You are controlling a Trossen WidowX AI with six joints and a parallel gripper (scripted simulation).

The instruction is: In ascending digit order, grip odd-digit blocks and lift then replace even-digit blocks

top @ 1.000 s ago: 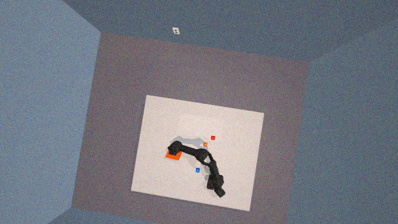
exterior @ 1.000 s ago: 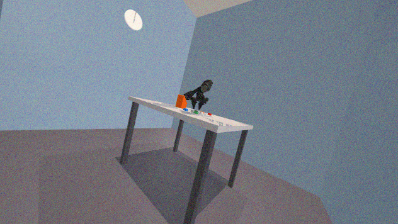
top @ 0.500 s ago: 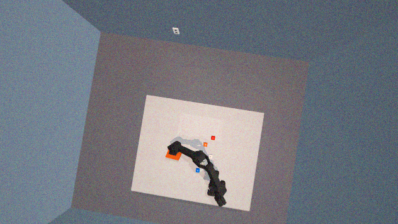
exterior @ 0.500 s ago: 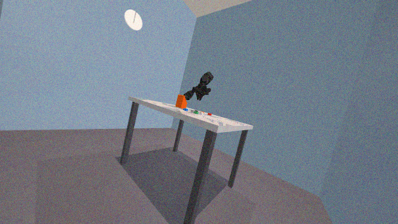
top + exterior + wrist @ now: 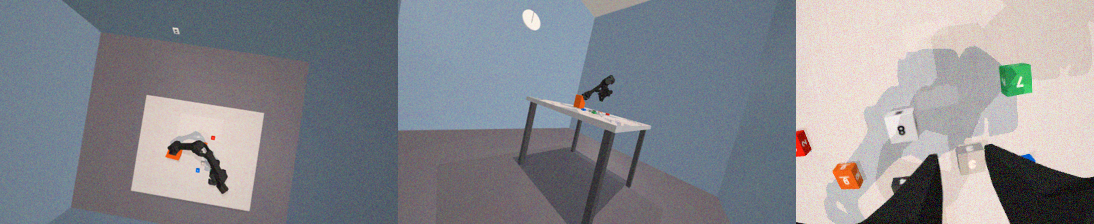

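The white block is 120 mm below my gripper tip, 50 mm to the left of it and 30 mm behind it. The rest, counted from my gripper tip: dark grey block: 120 mm below, 120 mm behind, 70 mm to the left; green block: 120 mm below, 80 mm to the right, 20 mm ahead; blue block: 120 mm below, 110 mm behind, 100 mm to the right.
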